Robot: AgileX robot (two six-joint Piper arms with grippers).
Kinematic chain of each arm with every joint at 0, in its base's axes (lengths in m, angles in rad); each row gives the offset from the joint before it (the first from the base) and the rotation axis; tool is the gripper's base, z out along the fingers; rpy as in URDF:
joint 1: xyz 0 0 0.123 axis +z
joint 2: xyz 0 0 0 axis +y
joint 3: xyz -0.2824 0 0.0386 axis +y
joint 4: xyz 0.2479 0 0.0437 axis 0.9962 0 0.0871
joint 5: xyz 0 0 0 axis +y
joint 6: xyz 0.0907 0 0.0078 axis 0.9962 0 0.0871
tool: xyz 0 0 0 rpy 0 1.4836 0
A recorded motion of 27 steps. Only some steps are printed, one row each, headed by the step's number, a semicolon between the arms.
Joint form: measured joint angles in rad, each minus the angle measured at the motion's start. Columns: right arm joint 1, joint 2, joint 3, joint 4, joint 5, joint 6; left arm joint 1, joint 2, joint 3, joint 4, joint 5, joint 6.
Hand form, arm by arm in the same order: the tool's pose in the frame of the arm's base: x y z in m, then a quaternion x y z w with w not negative. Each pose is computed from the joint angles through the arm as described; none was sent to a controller.
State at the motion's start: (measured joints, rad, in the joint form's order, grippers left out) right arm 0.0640 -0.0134 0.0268 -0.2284 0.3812 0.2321; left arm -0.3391 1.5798 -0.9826 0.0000 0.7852 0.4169
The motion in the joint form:
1: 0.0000 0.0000 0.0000 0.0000 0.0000 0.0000; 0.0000 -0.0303 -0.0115 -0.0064 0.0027 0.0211
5: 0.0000 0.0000 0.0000 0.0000 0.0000 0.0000; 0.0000 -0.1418 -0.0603 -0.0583 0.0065 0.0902
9: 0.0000 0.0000 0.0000 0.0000 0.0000 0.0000; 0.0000 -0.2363 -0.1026 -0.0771 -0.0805 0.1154
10: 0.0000 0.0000 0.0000 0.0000 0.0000 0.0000; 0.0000 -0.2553 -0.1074 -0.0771 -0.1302 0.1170
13: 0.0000 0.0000 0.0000 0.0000 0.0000 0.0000; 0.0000 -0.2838 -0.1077 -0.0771 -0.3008 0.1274
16: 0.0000 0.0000 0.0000 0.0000 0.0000 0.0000; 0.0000 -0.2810 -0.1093 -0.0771 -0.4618 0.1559
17: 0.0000 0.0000 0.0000 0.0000 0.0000 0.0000; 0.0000 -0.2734 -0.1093 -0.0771 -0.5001 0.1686
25: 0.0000 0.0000 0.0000 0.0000 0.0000 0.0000; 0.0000 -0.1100 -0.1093 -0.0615 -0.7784 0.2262
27: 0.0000 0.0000 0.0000 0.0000 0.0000 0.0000; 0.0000 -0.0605 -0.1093 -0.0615 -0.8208 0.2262
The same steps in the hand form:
1: 0.0526 -0.0043 0.1714 0.00720 0.80400 -0.00908 0.59451; 0.2774 -0.0983 0.2260 0.37243 0.91473 0.00516 0.15663
5: 0.0526 -0.0043 0.1714 0.00720 0.80400 -0.00908 0.59451; 0.2701 -0.0993 0.2719 0.38533 0.89244 -0.00528 0.23459
9: 0.0526 -0.0043 0.1714 0.00720 0.80400 -0.00908 0.59451; 0.2654 -0.0984 0.3159 0.37920 0.85982 -0.00049 0.34193
10: 0.0526 -0.0043 0.1714 0.00720 0.80400 -0.00908 0.59451; 0.2655 -0.0982 0.3258 0.37395 0.84779 0.00336 0.37604
13: 0.0526 -0.0043 0.1714 0.00720 0.80400 -0.00908 0.59451; 0.2696 -0.0986 0.3458 0.35836 0.80895 0.01603 0.46574
16: 0.0526 -0.0043 0.1714 0.00720 0.80400 -0.00908 0.59451; 0.2776 -0.1003 0.3582 0.35003 0.76902 0.03259 0.53389
17: 0.0526 -0.0043 0.1714 0.00720 0.80400 -0.00908 0.59451; 0.2807 -0.1011 0.3591 0.35059 0.75966 0.03812 0.54640
25: 0.0526 -0.0043 0.1714 0.00720 0.80400 -0.00908 0.59451; 0.3239 -0.1143 0.3302 0.35734 0.72033 0.07174 0.59016
27: 0.0526 -0.0043 0.1714 0.00720 0.80400 -0.00908 0.59451; 0.3344 -0.1178 0.3166 0.35760 0.72257 0.07245 0.58717

